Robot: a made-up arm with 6 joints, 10 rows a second.
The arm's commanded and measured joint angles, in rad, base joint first. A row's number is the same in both.
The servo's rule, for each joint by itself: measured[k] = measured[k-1] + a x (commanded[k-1-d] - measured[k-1]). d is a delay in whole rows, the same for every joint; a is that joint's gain. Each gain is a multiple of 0.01, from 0.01 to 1. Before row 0 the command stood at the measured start. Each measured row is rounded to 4 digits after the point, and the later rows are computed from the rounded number. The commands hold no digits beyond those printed.
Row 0, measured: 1.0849 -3.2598 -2.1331 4.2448 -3.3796 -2.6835
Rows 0 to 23, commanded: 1.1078 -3.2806 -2.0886 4.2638 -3.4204 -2.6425; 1.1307 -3.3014 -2.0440 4.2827 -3.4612 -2.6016; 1.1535 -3.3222 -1.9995 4.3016 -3.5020 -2.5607; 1.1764 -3.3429 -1.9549 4.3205 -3.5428 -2.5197; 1.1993 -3.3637 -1.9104 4.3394 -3.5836 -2.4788; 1.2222 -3.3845 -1.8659 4.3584 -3.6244 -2.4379; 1.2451 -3.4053 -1.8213 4.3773 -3.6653 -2.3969; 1.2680 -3.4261 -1.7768 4.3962 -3.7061 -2.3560; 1.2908 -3.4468 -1.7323 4.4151 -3.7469 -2.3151; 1.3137 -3.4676 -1.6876 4.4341 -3.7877 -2.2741; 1.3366 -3.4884 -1.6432 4.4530 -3.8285 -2.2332; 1.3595 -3.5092 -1.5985 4.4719 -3.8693 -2.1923; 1.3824 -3.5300 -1.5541 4.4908 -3.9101 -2.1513; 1.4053 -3.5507 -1.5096 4.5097 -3.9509 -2.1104; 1.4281 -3.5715 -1.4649 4.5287 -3.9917 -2.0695; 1.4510 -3.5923 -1.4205 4.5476 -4.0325 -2.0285; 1.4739 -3.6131 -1.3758 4.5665 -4.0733 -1.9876; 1.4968 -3.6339 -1.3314 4.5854 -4.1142 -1.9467; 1.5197 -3.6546 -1.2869 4.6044 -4.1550 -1.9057; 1.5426 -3.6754 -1.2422 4.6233 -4.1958 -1.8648; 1.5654 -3.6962 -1.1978 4.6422 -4.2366 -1.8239; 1.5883 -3.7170 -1.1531 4.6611 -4.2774 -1.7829; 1.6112 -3.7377 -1.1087 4.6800 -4.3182 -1.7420; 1.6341 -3.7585 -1.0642 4.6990 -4.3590 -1.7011
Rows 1 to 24, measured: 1.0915 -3.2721 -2.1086 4.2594 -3.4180 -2.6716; 1.1029 -3.2894 -2.0731 4.2773 -3.4586 -2.6513; 1.1176 -3.3088 -2.0326 4.2960 -3.4994 -2.6250; 1.1347 -3.3289 -1.9899 4.3149 -3.5402 -2.5945; 1.1534 -3.3494 -1.9462 4.3338 -3.5810 -2.5609; 1.1734 -3.3701 -1.9020 4.3527 -3.6218 -2.5252; 1.1942 -3.3909 -1.8576 4.3716 -3.6627 -2.4880; 1.2156 -3.4117 -1.8132 4.3905 -3.7035 -2.4497; 1.2374 -3.4324 -1.7687 4.4094 -3.7443 -2.4107; 1.2595 -3.4532 -1.7241 4.4284 -3.7851 -2.3711; 1.2819 -3.4740 -1.6796 4.4473 -3.8259 -2.3311; 1.3044 -3.4948 -1.6350 4.4662 -3.8667 -2.2908; 1.3270 -3.5156 -1.5905 4.4851 -3.9075 -2.2503; 1.3497 -3.5363 -1.5460 4.5040 -3.9483 -2.2097; 1.3724 -3.5571 -1.5014 4.5230 -3.9891 -2.1690; 1.3952 -3.5779 -1.4569 4.5419 -4.0299 -2.1283; 1.4180 -3.5987 -1.4123 4.5608 -4.0707 -2.0875; 1.4409 -3.6195 -1.3678 4.5797 -4.1116 -2.0467; 1.4638 -3.6402 -1.3233 4.5987 -4.1524 -2.0058; 1.4867 -3.6610 -1.2787 4.6176 -4.1932 -1.9649; 1.5095 -3.6818 -1.2342 4.6365 -4.2340 -1.9240; 1.5324 -3.7026 -1.1896 4.6554 -4.2748 -1.8831; 1.5553 -3.7233 -1.1451 4.6743 -4.3156 -1.8422; 1.5782 -3.7441 -1.1006 4.6933 -4.3564 -1.8013
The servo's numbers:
d 0
a 0.29 0.59 0.55 0.77 0.94 0.29

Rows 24 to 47, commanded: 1.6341 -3.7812 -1.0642 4.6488 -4.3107 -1.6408; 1.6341 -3.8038 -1.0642 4.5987 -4.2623 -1.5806; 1.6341 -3.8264 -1.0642 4.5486 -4.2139 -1.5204; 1.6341 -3.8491 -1.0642 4.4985 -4.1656 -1.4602; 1.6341 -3.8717 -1.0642 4.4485 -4.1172 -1.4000; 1.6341 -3.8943 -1.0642 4.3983 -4.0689 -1.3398; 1.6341 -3.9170 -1.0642 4.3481 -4.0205 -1.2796; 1.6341 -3.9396 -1.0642 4.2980 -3.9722 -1.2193; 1.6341 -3.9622 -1.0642 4.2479 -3.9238 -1.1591; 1.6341 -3.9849 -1.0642 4.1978 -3.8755 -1.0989; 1.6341 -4.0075 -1.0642 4.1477 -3.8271 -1.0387; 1.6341 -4.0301 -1.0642 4.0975 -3.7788 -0.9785; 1.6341 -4.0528 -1.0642 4.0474 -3.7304 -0.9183; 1.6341 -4.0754 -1.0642 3.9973 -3.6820 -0.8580; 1.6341 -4.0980 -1.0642 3.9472 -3.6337 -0.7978; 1.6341 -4.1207 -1.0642 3.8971 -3.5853 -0.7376; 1.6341 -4.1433 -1.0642 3.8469 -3.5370 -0.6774; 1.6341 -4.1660 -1.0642 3.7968 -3.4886 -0.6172; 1.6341 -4.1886 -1.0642 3.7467 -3.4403 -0.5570; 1.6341 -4.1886 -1.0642 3.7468 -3.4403 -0.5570; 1.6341 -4.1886 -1.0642 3.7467 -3.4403 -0.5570; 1.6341 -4.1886 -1.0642 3.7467 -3.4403 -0.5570; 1.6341 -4.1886 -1.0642 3.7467 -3.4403 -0.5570; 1.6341 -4.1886 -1.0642 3.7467 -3.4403 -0.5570
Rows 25 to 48, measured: 1.5944 -3.7660 -1.0806 4.6590 -4.3134 -1.7548; 1.6059 -3.7883 -1.0716 4.6126 -4.2654 -1.7043; 1.6141 -3.8108 -1.0675 4.5633 -4.2170 -1.6510; 1.6199 -3.8334 -1.0657 4.5134 -4.1687 -1.5957; 1.6240 -3.8560 -1.0649 4.4634 -4.1203 -1.5389; 1.6269 -3.8786 -1.0645 4.4133 -4.0720 -1.4812; 1.6290 -3.9013 -1.0643 4.3631 -4.0236 -1.4227; 1.6305 -3.9239 -1.0642 4.3130 -3.9753 -1.3637; 1.6315 -3.9465 -1.0642 4.2629 -3.9269 -1.3044; 1.6323 -3.9692 -1.0642 4.2128 -3.8786 -1.2448; 1.6328 -3.9918 -1.0642 4.1627 -3.8302 -1.1850; 1.6332 -4.0144 -1.0642 4.1125 -3.7819 -1.1251; 1.6335 -4.0371 -1.0642 4.0624 -3.7335 -1.0651; 1.6337 -4.0597 -1.0642 4.0123 -3.6851 -1.0050; 1.6338 -4.0823 -1.0642 3.9622 -3.6368 -0.9449; 1.6339 -4.1050 -1.0642 3.9121 -3.5884 -0.8848; 1.6340 -4.1276 -1.0642 3.8619 -3.5401 -0.8247; 1.6340 -4.1503 -1.0642 3.8118 -3.4917 -0.7645; 1.6340 -4.1729 -1.0642 3.7617 -3.4434 -0.7043; 1.6340 -4.1822 -1.0642 3.7502 -3.4405 -0.6616; 1.6340 -4.1860 -1.0642 3.7475 -3.4403 -0.6313; 1.6340 -4.1875 -1.0642 3.7469 -3.4403 -0.6098; 1.6340 -4.1881 -1.0642 3.7467 -3.4403 -0.5945; 1.6340 -4.1884 -1.0642 3.7467 -3.4403 -0.5836
